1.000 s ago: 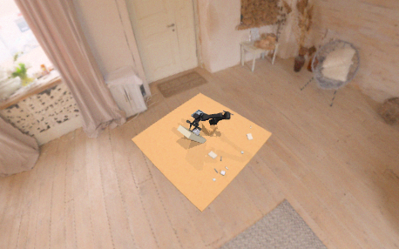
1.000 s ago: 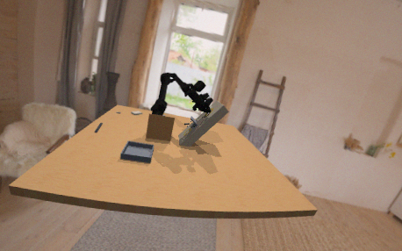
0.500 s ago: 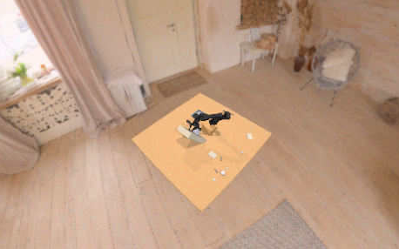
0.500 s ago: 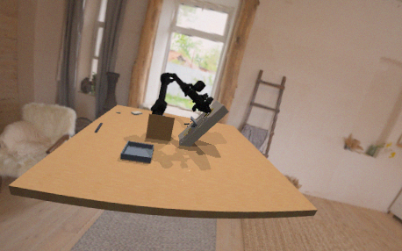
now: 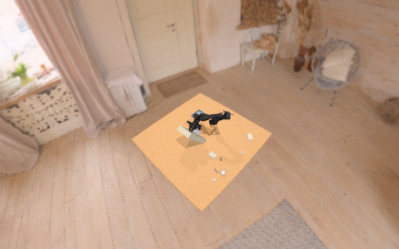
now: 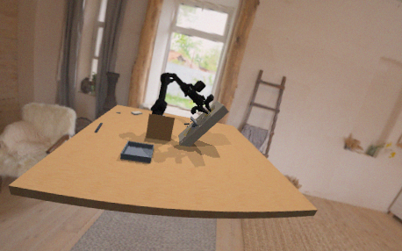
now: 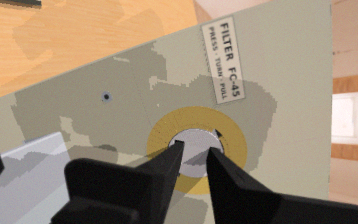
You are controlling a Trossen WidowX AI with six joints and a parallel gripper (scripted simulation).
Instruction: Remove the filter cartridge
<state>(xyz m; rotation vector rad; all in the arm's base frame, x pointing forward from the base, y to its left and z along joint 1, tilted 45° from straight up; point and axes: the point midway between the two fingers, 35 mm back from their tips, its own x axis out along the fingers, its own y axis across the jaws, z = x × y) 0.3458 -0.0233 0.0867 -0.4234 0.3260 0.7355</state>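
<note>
The round filter cartridge lies 10 mm below my gripper tip and 10 mm ahead of it. Round my gripper tip: grey service panel (80 mm below, 40 mm behind, 10 mm to the right); then blue-grey tray (370 mm behind, 330 mm to the right, 220 mm below).
</note>
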